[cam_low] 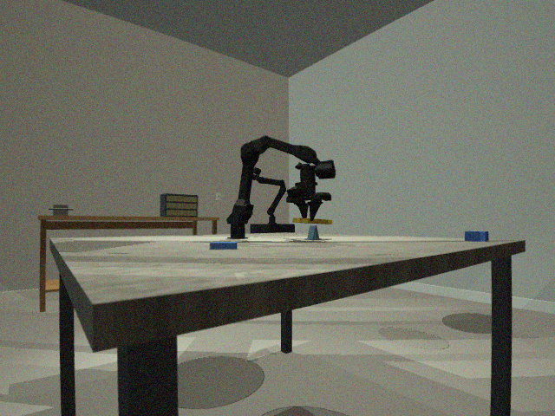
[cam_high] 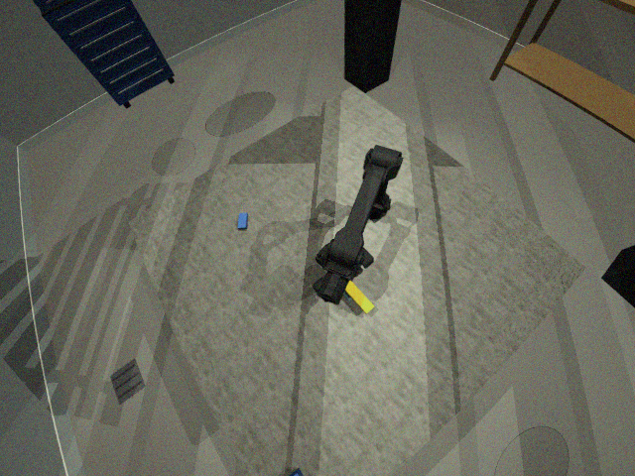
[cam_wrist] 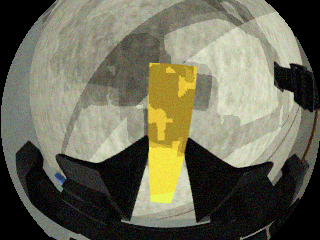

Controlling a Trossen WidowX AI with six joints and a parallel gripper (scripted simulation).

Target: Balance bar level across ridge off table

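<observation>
The yellow bar is 3 cm to the left of my gripper tip. Also, from my gripper tip: flat blue block 44 cm to the right, 15 cm ahead, 6 cm below.
</observation>
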